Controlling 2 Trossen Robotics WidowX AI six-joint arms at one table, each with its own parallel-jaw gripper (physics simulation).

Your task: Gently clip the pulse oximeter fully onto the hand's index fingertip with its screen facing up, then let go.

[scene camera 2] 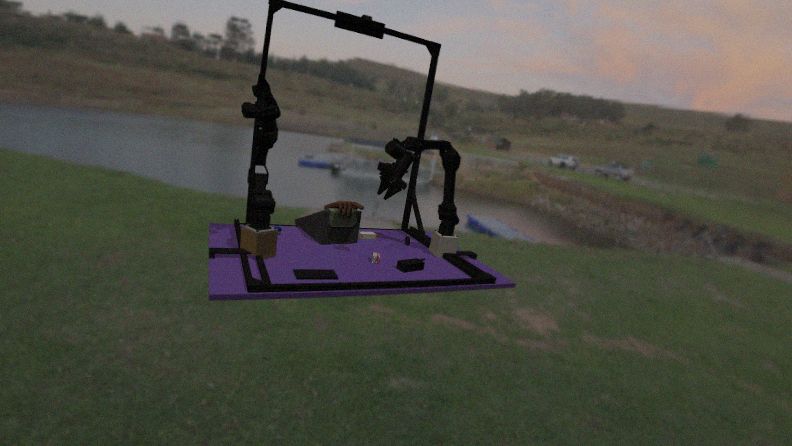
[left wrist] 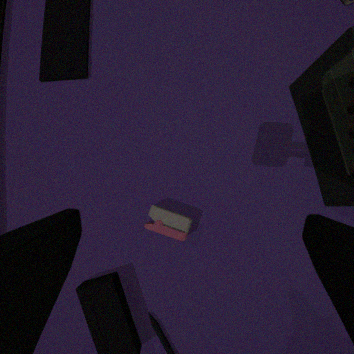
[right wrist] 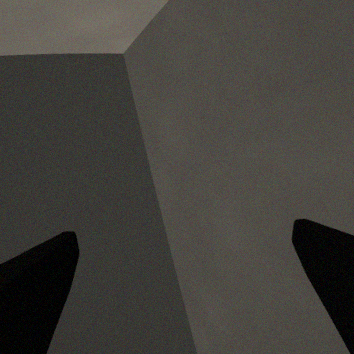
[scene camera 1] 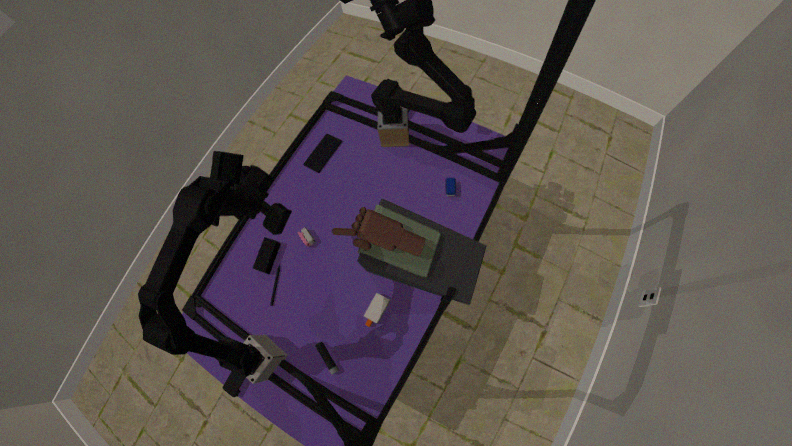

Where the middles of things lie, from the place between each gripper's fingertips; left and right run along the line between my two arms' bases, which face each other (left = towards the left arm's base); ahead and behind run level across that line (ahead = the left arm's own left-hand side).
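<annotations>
Pulse oximeter (left wrist: 167,222): 26 cm below my left hand, 2 cm to the left of it, 1 cm ahead of it. Dark plate (scene camera 1: 457,261), relative to my left hand: a good way below, far behind, slightly to the right.
Relative to the dark plate, my right hand is far to the right of it, far above it and far past it. Pulse oximeter, relative to my right hand: 630 mm below, 520 mm to the left, 20 mm ahead.
</annotations>
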